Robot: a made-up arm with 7 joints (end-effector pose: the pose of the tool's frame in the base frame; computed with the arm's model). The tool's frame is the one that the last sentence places.
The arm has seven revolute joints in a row. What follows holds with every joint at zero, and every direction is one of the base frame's.
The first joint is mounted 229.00 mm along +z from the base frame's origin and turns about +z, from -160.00 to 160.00 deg.
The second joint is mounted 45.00 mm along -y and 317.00 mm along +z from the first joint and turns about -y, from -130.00 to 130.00 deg.
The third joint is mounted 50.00 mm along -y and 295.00 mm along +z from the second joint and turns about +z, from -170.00 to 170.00 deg.
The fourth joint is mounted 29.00 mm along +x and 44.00 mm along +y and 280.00 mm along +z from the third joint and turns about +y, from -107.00 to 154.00 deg.
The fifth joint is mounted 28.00 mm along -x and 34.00 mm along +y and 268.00 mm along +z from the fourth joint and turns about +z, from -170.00 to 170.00 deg.
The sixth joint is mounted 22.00 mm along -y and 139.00 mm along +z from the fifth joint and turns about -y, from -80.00 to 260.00 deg.
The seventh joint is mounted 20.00 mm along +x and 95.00 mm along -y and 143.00 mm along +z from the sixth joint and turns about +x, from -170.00 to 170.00 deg.
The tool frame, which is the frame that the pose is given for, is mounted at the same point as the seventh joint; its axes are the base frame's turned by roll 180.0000, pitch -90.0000 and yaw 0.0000 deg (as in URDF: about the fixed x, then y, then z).
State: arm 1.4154 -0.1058 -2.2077 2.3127 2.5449 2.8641 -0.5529
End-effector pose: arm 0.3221 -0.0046 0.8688 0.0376 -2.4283 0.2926
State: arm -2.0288 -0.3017 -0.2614 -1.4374 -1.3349 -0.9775 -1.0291
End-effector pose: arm 0.0775 0.2728 1.1849 0.1861 -1.7479 0.2216
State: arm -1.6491 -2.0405 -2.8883 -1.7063 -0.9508 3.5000 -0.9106
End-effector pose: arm -0.0475 -0.2903 0.1623 0.7369 -1.1319 -1.8122
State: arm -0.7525 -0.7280 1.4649 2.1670 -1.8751 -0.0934 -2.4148
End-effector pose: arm 0.5043 0.1806 0.8521 -0.7703 2.1625 -1.3252
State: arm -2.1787 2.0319 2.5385 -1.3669 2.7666 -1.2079 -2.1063
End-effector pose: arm -0.1009 0.7867 0.4932 1.9849 -0.5319 0.1118
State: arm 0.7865 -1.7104 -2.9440 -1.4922 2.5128 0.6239 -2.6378
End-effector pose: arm 0.5381 0.3582 -0.0611 1.1245 -2.0866 0.7756
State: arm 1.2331 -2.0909 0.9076 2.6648 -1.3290 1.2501 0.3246
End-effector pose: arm -0.2585 0.2512 0.3361 -0.1932 -1.8978 1.8544
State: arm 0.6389 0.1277 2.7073 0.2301 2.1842 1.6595 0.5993
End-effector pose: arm -0.2972 -0.2285 1.4496 -0.5717 -0.1369 2.9124
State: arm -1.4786 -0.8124 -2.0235 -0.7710 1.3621 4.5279 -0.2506
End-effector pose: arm 0.0249 -0.8230 1.0075 -1.5535 1.7285 1.9350
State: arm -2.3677 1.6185 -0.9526 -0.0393 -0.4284 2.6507 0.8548
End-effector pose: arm 0.6252 0.5829 0.4318 -0.3166 1.8033 -0.7394
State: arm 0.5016 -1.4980 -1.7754 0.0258 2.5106 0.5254 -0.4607
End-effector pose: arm 1.1003 0.3197 0.5158 -2.1485 -0.8557 -0.7097
